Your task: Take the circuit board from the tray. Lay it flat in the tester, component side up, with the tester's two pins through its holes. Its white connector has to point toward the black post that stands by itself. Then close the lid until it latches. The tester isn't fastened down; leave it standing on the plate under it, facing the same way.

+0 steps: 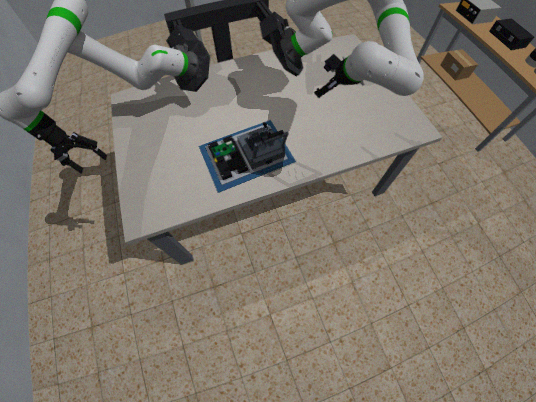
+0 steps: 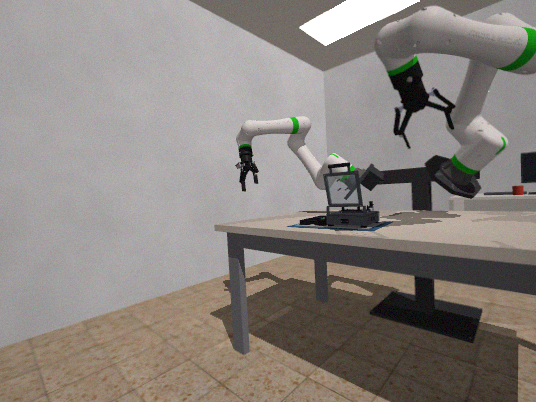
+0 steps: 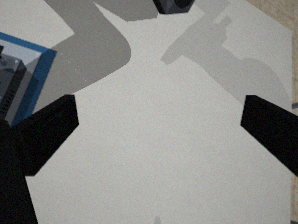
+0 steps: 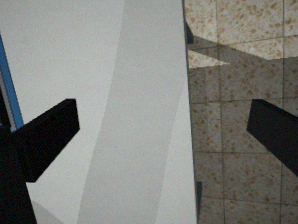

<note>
In view: my left gripper (image 2: 429,137), my right gripper (image 1: 93,164), a grey tester (image 2: 363,217) and a black tray (image 1: 237,160).
The grey tester is seen too in image 1 (image 1: 247,147). My left gripper also shows in image 3 (image 3: 159,110). My right gripper also shows in image 4 (image 4: 163,114). Image 4 does not show the grey tester: it is out of frame.
</note>
